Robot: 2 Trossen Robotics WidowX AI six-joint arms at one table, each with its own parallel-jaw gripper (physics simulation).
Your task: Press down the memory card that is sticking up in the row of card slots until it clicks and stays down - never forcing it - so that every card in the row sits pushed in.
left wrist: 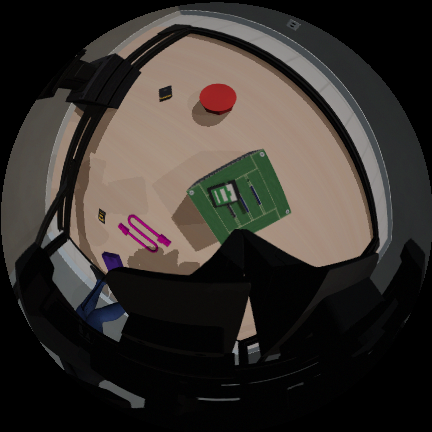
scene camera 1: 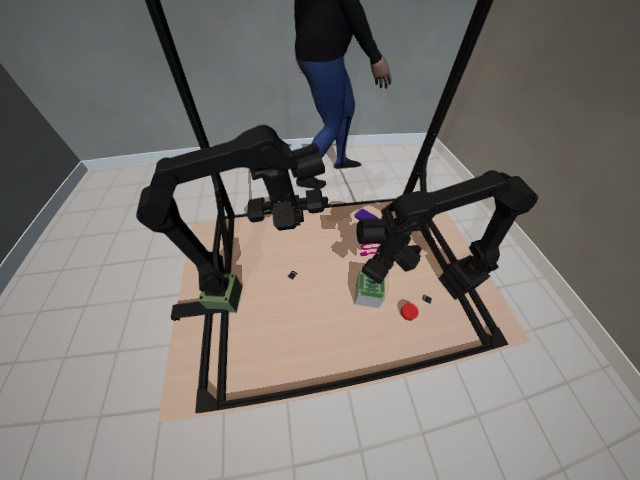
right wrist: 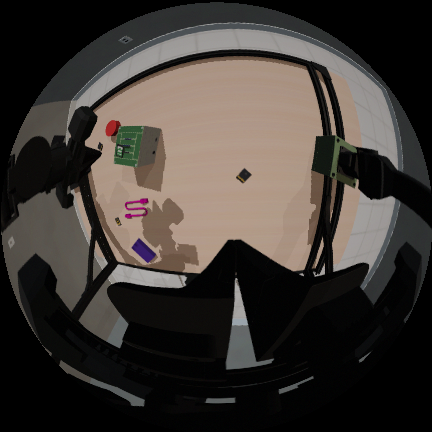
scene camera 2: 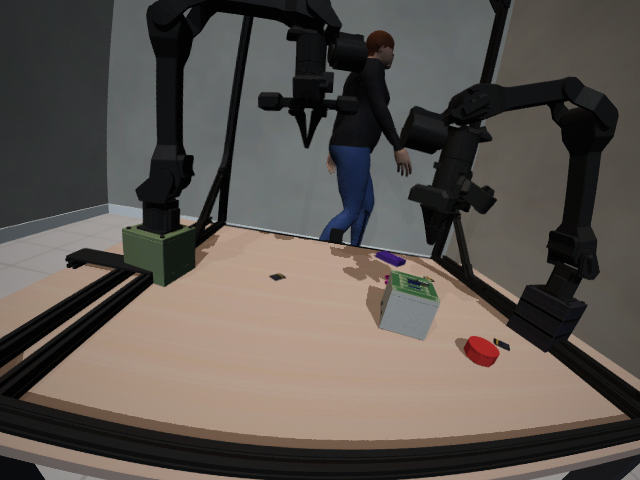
my left gripper: left wrist 239,235; scene camera 1 380,268; right wrist; scene camera 2
same spot on my left gripper: (right wrist: 82,156) = (scene camera 2: 424,204)
